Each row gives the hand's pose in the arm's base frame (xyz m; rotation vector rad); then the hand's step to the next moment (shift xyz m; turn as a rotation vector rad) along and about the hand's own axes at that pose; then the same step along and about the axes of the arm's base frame.
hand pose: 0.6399 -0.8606 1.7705 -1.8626 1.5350 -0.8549
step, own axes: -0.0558 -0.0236 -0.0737 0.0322 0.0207 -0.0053
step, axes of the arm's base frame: -0.0501 0.0567 0.0581 -0.0125 -0.0355 -0.0088
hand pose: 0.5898 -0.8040 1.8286 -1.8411 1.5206 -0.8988
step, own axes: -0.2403 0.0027 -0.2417 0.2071 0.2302 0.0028
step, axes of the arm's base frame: -0.2237 0.2317 0.1116 -0.1085 -0.2452 -0.1549
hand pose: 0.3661 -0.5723 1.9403 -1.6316 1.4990 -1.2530
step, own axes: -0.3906 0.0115 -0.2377 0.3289 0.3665 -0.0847
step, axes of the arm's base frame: -0.1905 0.4156 -0.0149 -0.2536 -0.3744 -0.2126
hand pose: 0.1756 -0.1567 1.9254 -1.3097 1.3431 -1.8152
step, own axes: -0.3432 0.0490 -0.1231 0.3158 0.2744 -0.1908
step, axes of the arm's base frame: 0.0167 0.3185 -0.1833 -0.3332 -0.2857 -0.1370
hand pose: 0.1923 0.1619 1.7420 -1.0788 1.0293 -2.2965
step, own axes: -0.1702 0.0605 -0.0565 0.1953 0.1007 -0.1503
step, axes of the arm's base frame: 0.0644 0.0907 -0.1532 -0.2344 -0.1174 -0.0462
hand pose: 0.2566 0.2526 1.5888 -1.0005 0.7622 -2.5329
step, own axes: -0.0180 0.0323 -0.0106 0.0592 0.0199 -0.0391
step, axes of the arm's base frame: 0.0082 -0.0140 -0.0349 -0.0675 -0.0293 -0.0039
